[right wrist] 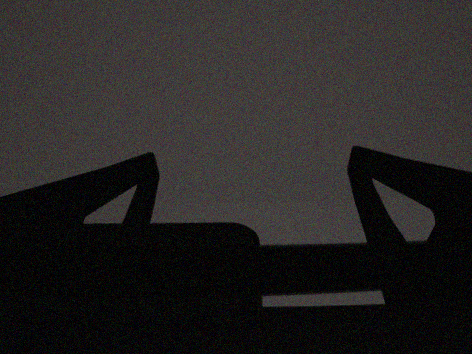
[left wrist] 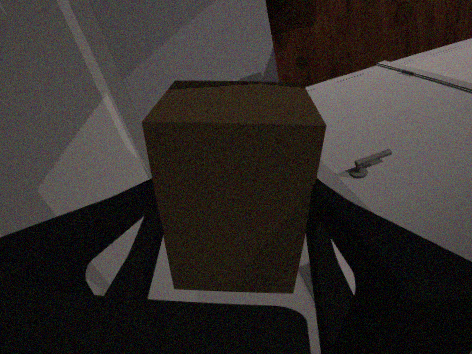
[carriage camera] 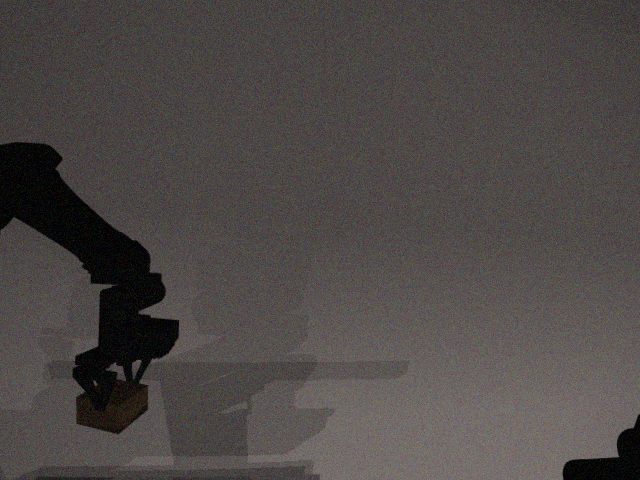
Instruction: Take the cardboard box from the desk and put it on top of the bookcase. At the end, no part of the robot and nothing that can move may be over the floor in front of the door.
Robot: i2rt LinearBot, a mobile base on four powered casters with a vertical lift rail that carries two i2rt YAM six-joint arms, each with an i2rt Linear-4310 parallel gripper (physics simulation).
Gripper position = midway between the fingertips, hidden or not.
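My left gripper (carriage camera: 117, 399), a brown cardboard box (carriage camera: 128, 401). In the left wrist view, the brown cardboard box (left wrist: 233, 163), my left gripper (left wrist: 235, 188), a door (left wrist: 390, 146), a grey bookcase (left wrist: 151, 52). My right gripper (right wrist: 251, 160). Brown cardboard box out of frame in the right wrist view.
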